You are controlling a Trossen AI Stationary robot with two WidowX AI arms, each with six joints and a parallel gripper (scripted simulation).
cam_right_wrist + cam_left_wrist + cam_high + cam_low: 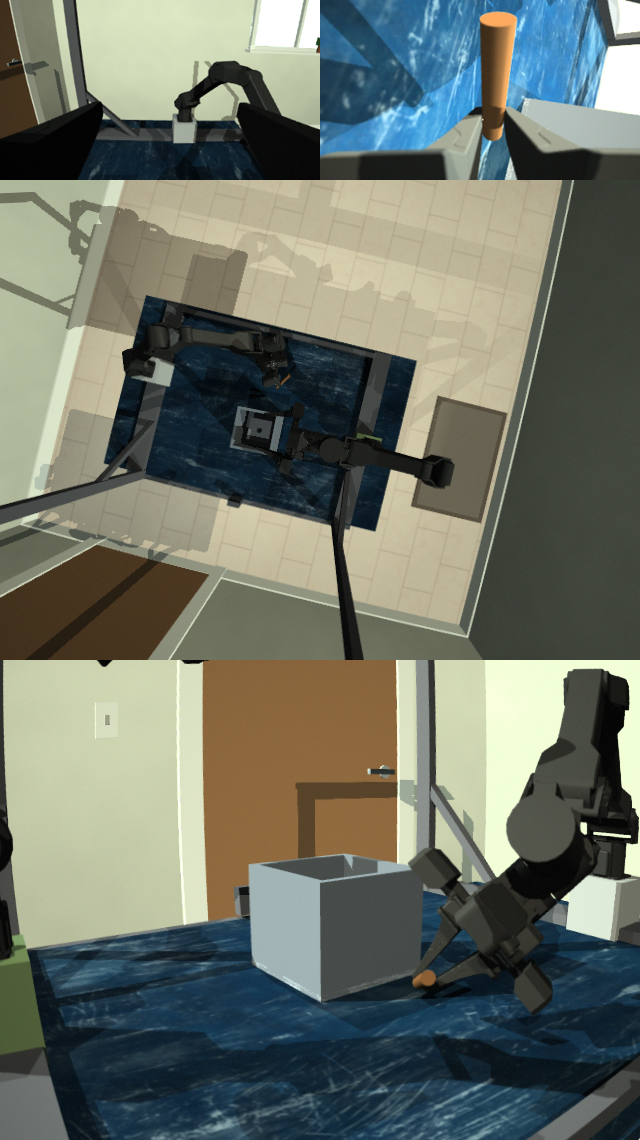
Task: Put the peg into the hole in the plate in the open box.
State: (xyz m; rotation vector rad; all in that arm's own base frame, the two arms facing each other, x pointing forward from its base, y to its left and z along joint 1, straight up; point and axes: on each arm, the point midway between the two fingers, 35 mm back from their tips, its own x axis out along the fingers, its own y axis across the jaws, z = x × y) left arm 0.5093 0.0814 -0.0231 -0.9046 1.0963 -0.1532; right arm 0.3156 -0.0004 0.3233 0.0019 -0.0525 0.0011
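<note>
Right now the orange peg is 3 cm to the right of my left hand and 1 cm below it. From my left hand the other things lie so: grey plate: 22 cm behind, 3 cm below.
</note>
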